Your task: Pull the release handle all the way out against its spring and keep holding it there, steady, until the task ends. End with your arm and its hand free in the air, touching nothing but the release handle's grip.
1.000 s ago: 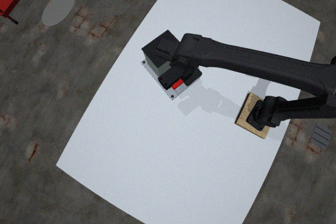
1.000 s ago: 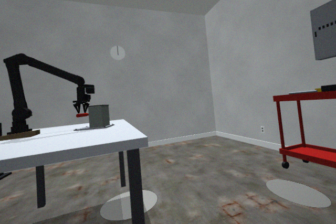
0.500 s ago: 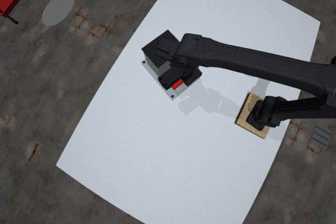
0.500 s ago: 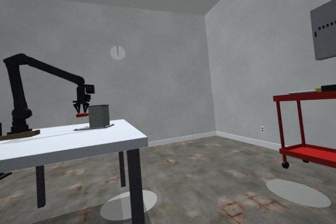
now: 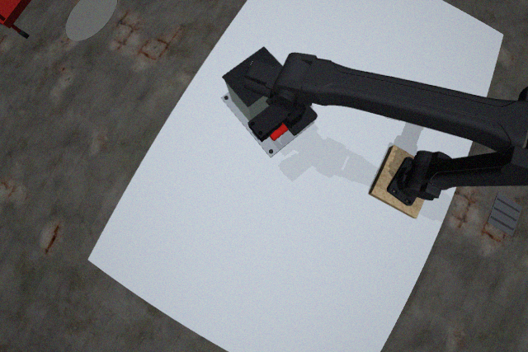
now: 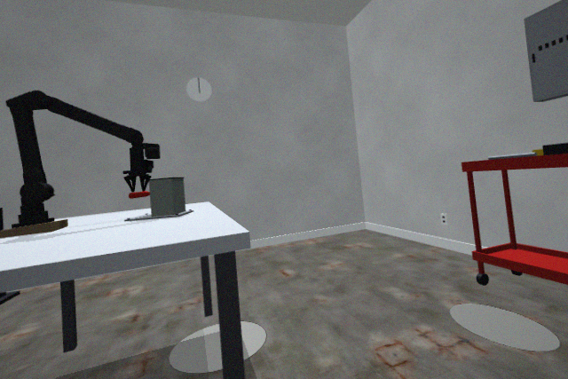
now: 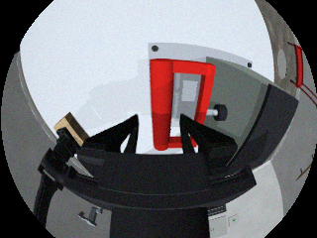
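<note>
Now: the release handle 50 mm ahead of my hand, 20 mm below it and 10 mm to the right of it. From my hand the other things lie so: baseplate 120 mm below, 90 mm ahead, 30 mm to the right.
</note>
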